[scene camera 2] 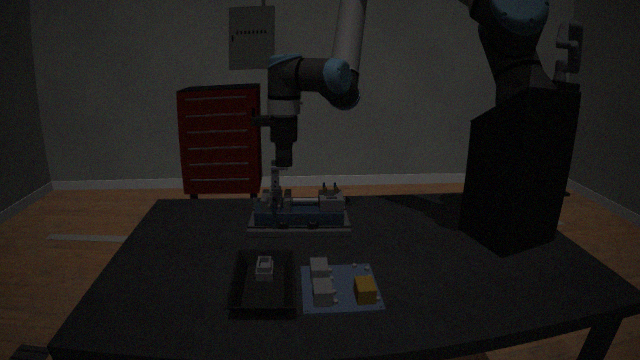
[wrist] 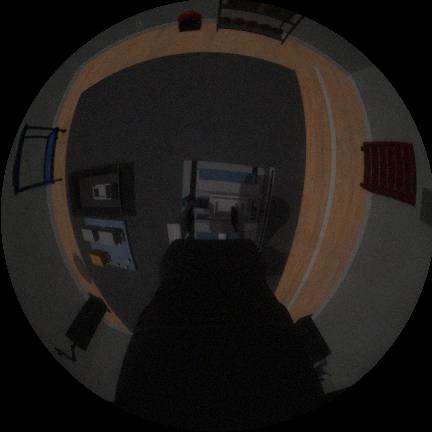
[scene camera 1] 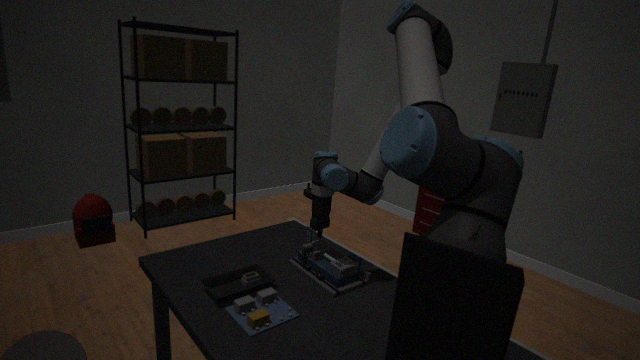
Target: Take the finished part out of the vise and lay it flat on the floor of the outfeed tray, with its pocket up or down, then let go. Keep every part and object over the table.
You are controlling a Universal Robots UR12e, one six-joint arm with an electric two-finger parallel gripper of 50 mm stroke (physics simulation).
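The finished part [scene camera 1: 314, 245] [wrist: 227, 204], light grey with a pocket on top, sits in the vise [scene camera 1: 327, 270] [scene camera 2: 300, 216] [wrist: 222, 175], at its left end in scene camera 2's view. My gripper [scene camera 1: 314, 240] [scene camera 2: 276, 186] [wrist: 211, 213] points down over that end of the vise, open and empty, with its fingertips close to the part. One finger hides much of the part in scene camera 2's view; whether the fingers flank or touch it is unclear. The dark outfeed tray [scene camera 2: 262, 313] [wrist: 128, 200] stands in front of the vise.
Another light grey pocketed part [scene camera 1: 251, 277] [scene camera 2: 264, 268] [wrist: 105, 191] lies pocket up in the tray. Beside the tray, a pale blue plate [scene camera 2: 345, 280] [wrist: 120, 252] bears two grey blocks and a yellow block [scene camera 2: 365, 290] [wrist: 99, 257]. Small blue-tipped nozzles rise by the vise's right end.
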